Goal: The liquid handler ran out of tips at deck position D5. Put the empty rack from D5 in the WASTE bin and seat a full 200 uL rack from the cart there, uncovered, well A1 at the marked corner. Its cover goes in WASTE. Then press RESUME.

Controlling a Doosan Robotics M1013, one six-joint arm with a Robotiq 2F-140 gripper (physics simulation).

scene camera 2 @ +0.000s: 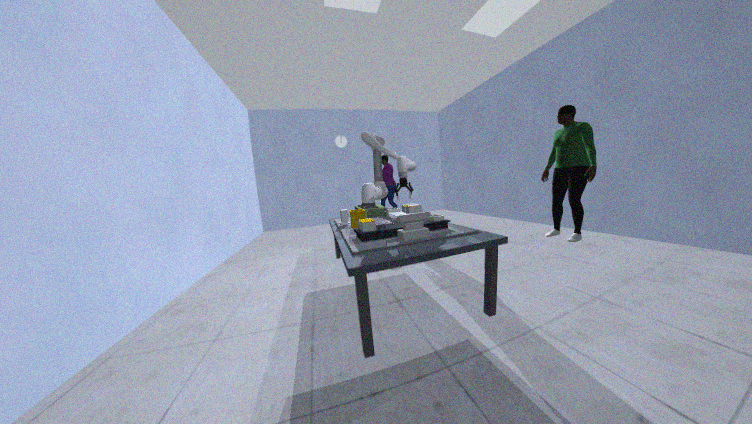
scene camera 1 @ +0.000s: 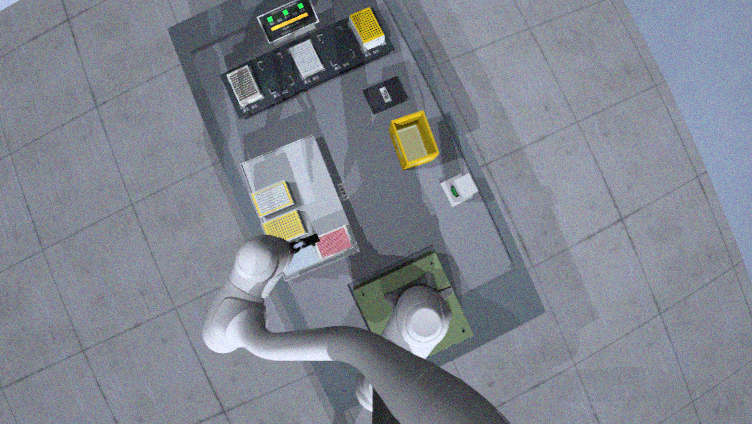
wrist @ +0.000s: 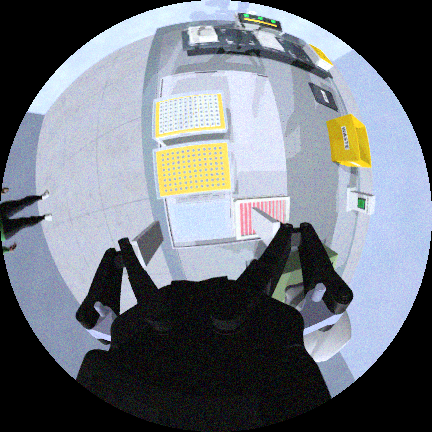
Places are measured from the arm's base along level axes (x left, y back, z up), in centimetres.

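Pixels of known places: gripper, fingertip midpoint: [scene camera 2: 404, 199] [wrist: 205, 224]; arm's base, origin of the base link: [scene camera 2: 368, 207] [wrist: 303, 295].
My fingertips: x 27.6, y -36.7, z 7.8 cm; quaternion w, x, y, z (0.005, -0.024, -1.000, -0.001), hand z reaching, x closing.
For each thing: its middle in the pictures, then the offset to it from my fingertips. "*": a spot on its surface instead. Level surfaces: height alone.
- white cart, body centre: [wrist: 223, 145] [scene camera 1: 300, 207] [scene camera 2: 405, 215] dx -6.4, dy -12.9, dz -14.4 cm
- yellow-edged rack with a white dotted top, body centre: [wrist: 188, 112] [scene camera 1: 272, 198] dx -0.2, dy -18.9, dz -5.8 cm
- yellow rack with grey wells, body centre: [wrist: 191, 168] [scene camera 1: 283, 228] dx +0.8, dy -8.1, dz -5.8 cm
- pale blue rack, body centre: [wrist: 200, 220] [scene camera 1: 298, 257] dx +1.8, dy +2.6, dz -10.9 cm
- red-striped rack, body centre: [wrist: 261, 215] [scene camera 1: 333, 242] dx -11.7, dy +3.8, dz -10.1 cm
- yellow rack, body centre: [scene camera 1: 366, 29] [scene camera 2: 366, 224] dx -57.8, dy -60.6, dz -9.1 cm
- WASTE bin, body centre: [scene camera 1: 412, 141] [wrist: 349, 142] [scene camera 2: 357, 218] dx -53.2, dy -15.3, dz -10.9 cm
- green button, body centre: [scene camera 1: 455, 191] [wrist: 361, 202] dx -58.1, dy +7.6, dz -9.7 cm
- dark deck, its level: dz -12.1 cm
- grey-white rack, body centre: [scene camera 1: 244, 85] [wrist: 201, 32] [scene camera 2: 433, 217] dx -8.3, dy -62.1, dz -10.6 cm
- white rack, body centre: [scene camera 1: 306, 58] [wrist: 267, 39] dx -33.0, dy -61.3, dz -11.4 cm
- status display, surface spot: [scene camera 1: 288, 20] * dx -33.3, dy -74.9, dz -5.6 cm
- dark labelled block, body centre: [scene camera 1: 385, 94] [wrist: 324, 96] dx -54.0, dy -37.2, dz -17.0 cm
My gripper [scene camera 1: 305, 244] [scene camera 2: 403, 194] [wrist: 205, 224] is open and empty, above the near end of the white cart [scene camera 1: 326, 173] [wrist: 255, 125]. On the cart stand a yellow-edged rack with a white dotted top [scene camera 1: 272, 198] [wrist: 190, 115], a yellow rack with grey wells [scene camera 1: 284, 226] [wrist: 193, 169], a pale blue rack [scene camera 1: 304, 261] [wrist: 200, 220] and a red-striped rack [scene camera 1: 333, 242] [wrist: 245, 217], partly behind a finger in the wrist view. A yellow rack [scene camera 1: 365, 26] [wrist: 320, 56] sits at the deck's right end, D5. The WASTE bin [scene camera 1: 397, 144] [wrist: 342, 145] is yellow. The green button [scene camera 1: 453, 191] [wrist: 361, 202] is on a white box.
The dark deck [scene camera 1: 342, 50] [wrist: 235, 40] also holds a grey-white rack [scene camera 1: 243, 85] and a white rack [scene camera 1: 306, 57]. A status display [scene camera 1: 288, 20] [wrist: 260, 21] stands behind it. A dark labelled block [scene camera 1: 373, 99] [wrist: 320, 97] lies between deck and bin. Two people stand beyond the table.
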